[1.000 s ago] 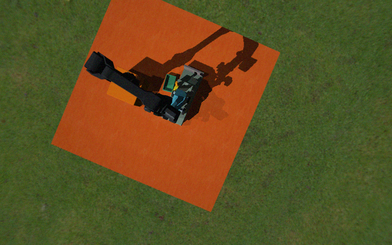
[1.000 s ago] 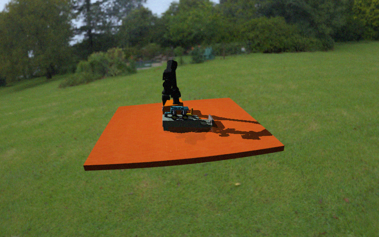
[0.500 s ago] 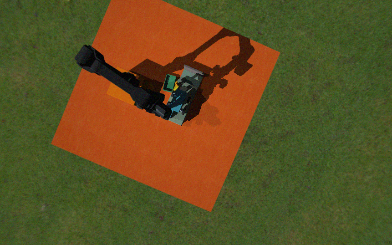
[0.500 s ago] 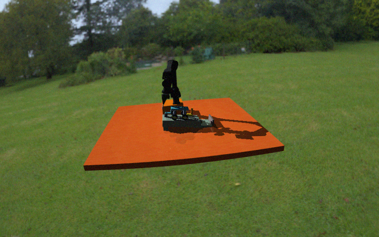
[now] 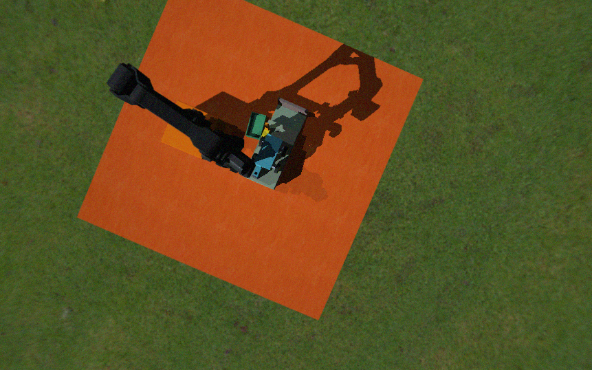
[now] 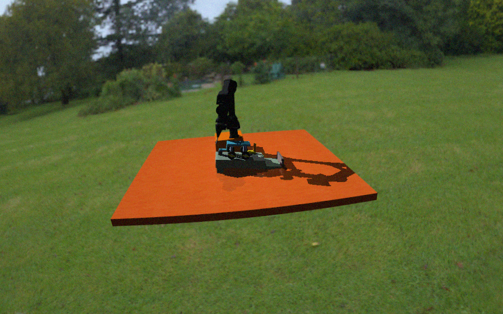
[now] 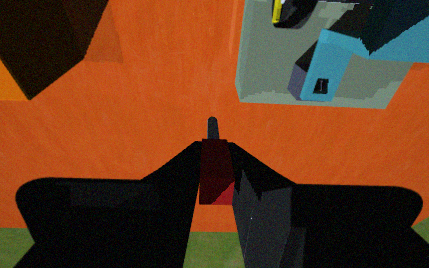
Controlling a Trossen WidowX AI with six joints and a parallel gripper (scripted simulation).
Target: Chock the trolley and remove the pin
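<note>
The green tray lies 50 mm behind my gripper tip, 220 mm to the left of it and 180 mm below it. From my gripper tip the other things lie so: blue trolley 90 mm ahead, 120 mm to the left, 60 mm below; then grey ramp 90 mm ahead, 130 mm to the left, 130 mm below; then stop pin right at my gripper tip.
</note>
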